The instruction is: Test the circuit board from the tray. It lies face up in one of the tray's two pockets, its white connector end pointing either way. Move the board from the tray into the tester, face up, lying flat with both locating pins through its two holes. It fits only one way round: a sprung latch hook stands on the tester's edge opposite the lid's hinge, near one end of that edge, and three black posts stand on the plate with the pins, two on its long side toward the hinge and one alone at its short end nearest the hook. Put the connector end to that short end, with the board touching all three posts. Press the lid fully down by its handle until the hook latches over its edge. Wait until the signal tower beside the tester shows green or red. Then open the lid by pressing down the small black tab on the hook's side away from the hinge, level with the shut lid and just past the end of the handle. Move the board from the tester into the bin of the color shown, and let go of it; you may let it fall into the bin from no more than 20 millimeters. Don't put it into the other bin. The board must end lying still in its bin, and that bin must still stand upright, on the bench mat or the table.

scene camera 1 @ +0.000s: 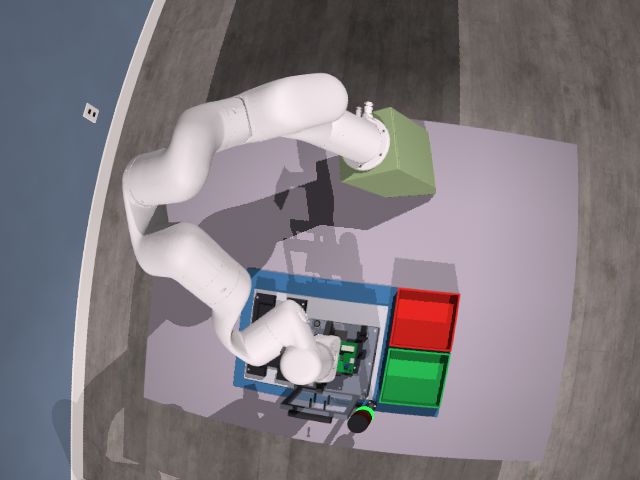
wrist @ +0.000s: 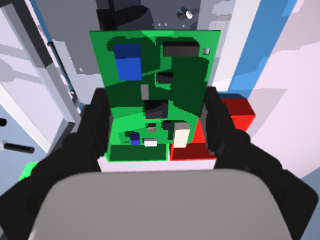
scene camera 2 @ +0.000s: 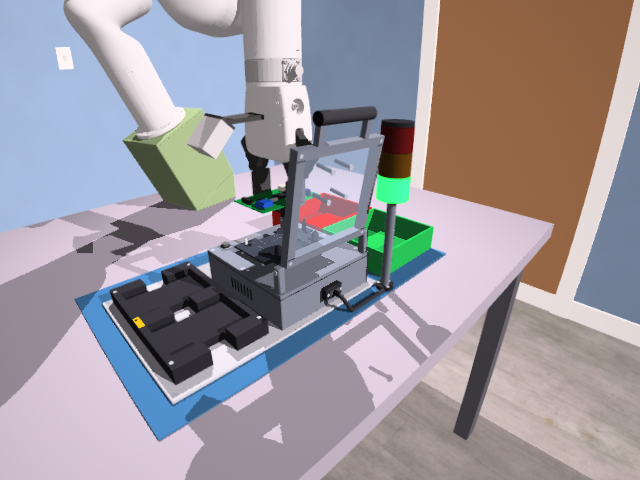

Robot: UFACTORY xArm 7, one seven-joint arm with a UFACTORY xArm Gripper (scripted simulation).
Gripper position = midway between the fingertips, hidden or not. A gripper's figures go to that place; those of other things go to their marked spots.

Scene:
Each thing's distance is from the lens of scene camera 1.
my gripper (scene camera 1: 331, 355): 117 cm
green bin (scene camera 1: 413, 379): 129 cm
red bin (scene camera 1: 421, 319): 128 cm
clear lid (scene camera 1: 300, 400): 116 cm

